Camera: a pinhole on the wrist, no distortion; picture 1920 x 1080 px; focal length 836.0 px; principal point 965.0 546.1 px. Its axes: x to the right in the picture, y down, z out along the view. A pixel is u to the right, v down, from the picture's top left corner.
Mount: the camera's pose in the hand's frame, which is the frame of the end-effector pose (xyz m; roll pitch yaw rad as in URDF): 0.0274 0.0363 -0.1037 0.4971 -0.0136 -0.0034
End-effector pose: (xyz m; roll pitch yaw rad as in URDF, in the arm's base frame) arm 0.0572 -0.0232 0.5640 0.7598 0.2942 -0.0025
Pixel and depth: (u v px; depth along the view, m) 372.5 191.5 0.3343
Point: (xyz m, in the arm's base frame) -0.1721 -0.2838 0.5459
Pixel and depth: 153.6 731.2 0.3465
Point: -0.2068 -0.2267 0.7768
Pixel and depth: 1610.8 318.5 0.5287
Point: 0.4607 -0.4786 0.4197
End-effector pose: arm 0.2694 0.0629 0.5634 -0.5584 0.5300 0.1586
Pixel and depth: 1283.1 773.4 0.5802
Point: 0.6790 0.3004 0.8435
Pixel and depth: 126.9 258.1 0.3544
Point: 0.1306 -0.0867 0.9464
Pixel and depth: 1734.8 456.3 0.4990
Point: 0.8855 0.1158 0.6660
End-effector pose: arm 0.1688 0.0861 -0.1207 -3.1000 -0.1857 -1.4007
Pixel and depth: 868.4 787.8 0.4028
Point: 0.2390 0.0664 -0.4228
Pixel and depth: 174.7 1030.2 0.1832
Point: 0.1096 0.2041 -0.2535
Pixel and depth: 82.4 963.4 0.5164
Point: 0.0968 0.5106 -0.6758
